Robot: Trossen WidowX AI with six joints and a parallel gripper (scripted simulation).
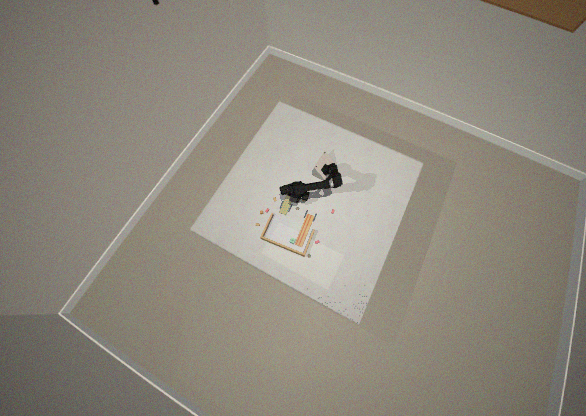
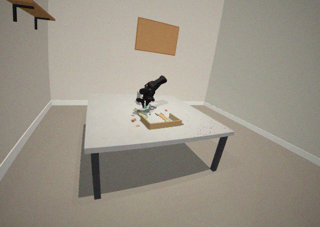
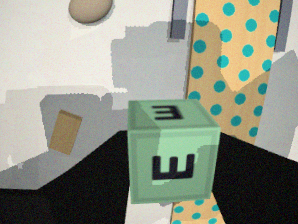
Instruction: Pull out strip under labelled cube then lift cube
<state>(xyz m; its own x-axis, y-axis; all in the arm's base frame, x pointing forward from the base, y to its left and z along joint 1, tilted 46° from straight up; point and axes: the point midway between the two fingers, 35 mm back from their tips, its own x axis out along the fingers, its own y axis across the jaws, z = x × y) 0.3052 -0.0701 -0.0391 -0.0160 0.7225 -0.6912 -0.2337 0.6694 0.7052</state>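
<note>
My gripper tip is now 20 mm short of the strip, 50 mm to the left of it and 50 mm above it.
</note>
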